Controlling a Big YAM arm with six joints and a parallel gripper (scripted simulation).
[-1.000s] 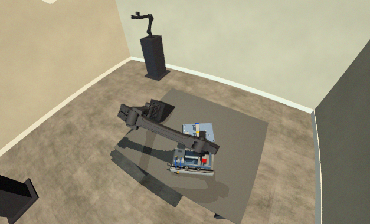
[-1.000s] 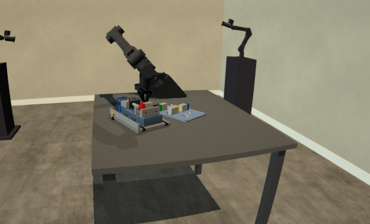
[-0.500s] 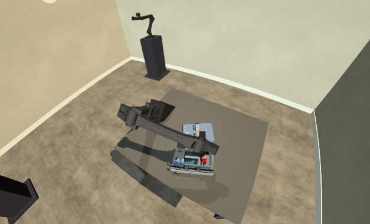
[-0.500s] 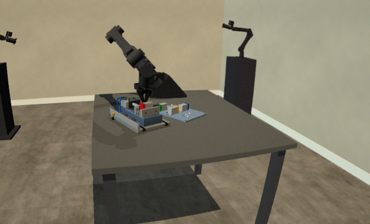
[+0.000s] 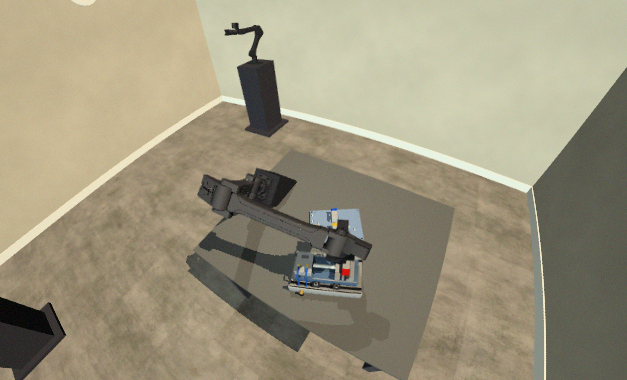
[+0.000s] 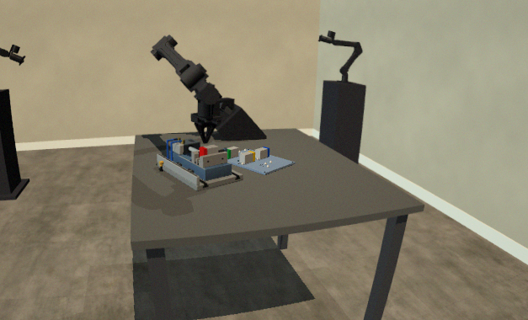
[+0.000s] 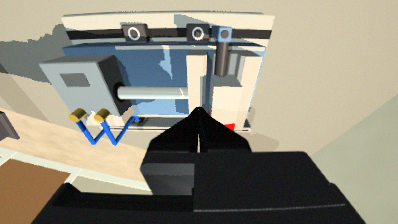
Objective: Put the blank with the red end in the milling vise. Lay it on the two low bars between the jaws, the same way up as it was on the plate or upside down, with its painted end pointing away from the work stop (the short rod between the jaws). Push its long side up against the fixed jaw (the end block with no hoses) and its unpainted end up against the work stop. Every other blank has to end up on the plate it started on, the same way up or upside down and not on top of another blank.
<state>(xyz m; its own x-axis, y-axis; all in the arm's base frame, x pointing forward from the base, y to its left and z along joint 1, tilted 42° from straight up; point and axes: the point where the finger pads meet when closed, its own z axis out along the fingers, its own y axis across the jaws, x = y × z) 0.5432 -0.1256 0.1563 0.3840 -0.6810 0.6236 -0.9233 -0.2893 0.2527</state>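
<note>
Right now the grey bar with red end is 3 cm ahead of my hand, 1 cm to the left of it and 3 cm below it. Round my hand: fixed jaw: 5 cm ahead, 2 cm to the left, 5 cm below; then moving jaw: 5 cm below; then work stop rod: 5 cm to the left, 4 cm below.
</note>
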